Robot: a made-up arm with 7 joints. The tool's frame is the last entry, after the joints.
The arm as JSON. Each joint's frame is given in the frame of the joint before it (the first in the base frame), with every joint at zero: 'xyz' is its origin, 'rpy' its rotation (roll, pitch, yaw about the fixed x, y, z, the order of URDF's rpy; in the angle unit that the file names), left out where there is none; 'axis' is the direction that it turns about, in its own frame. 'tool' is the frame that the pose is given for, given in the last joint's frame.
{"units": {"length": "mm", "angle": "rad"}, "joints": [
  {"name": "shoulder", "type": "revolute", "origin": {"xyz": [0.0, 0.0, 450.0]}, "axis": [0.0, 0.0, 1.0]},
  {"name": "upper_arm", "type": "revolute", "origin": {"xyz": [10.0, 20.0, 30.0]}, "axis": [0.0, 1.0, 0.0]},
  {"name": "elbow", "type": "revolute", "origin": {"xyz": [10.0, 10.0, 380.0]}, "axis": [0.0, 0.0, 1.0]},
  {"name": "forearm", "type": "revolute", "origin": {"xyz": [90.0, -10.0, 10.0]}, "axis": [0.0, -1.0, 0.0]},
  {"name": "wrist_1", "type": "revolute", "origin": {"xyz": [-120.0, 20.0, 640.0]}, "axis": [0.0, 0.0, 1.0]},
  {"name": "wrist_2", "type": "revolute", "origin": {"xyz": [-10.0, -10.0, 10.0]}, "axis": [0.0, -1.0, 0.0]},
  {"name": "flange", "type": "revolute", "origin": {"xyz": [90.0, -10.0, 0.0]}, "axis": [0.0, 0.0, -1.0]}
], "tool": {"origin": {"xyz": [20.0, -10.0, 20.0], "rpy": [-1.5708, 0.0, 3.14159]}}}
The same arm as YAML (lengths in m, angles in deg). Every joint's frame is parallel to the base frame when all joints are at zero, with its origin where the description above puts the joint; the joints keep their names.
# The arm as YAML. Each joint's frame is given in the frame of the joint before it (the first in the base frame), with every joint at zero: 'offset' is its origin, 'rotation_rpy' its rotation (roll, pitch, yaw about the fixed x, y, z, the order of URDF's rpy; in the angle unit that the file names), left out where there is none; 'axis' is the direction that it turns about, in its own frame. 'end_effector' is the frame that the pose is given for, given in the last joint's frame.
length_unit: m
angle_unit: deg
chain:
  - id: shoulder
    offset: [0.0, 0.0, 0.45]
    axis: "+z"
  - id: upper_arm
    offset: [0.01, 0.02, 0.03]
    axis: "+y"
  - id: elbow
    offset: [0.01, 0.01, 0.38]
    axis: "+z"
  - id: forearm
    offset: [0.09, -0.01, 0.01]
    axis: "-y"
  - id: wrist_1
    offset: [-0.12, 0.02, 0.64]
    axis: "+z"
  - id: wrist_2
    offset: [-0.01, -0.01, 0.01]
    axis: "-y"
  - id: flange
    offset: [0.09, -0.01, 0.0]
    axis: "-z"
end_effector:
  offset: [0.02, -0.01, 0.02]
  rotation_rpy: [-90.0, 0.0, 180.0]

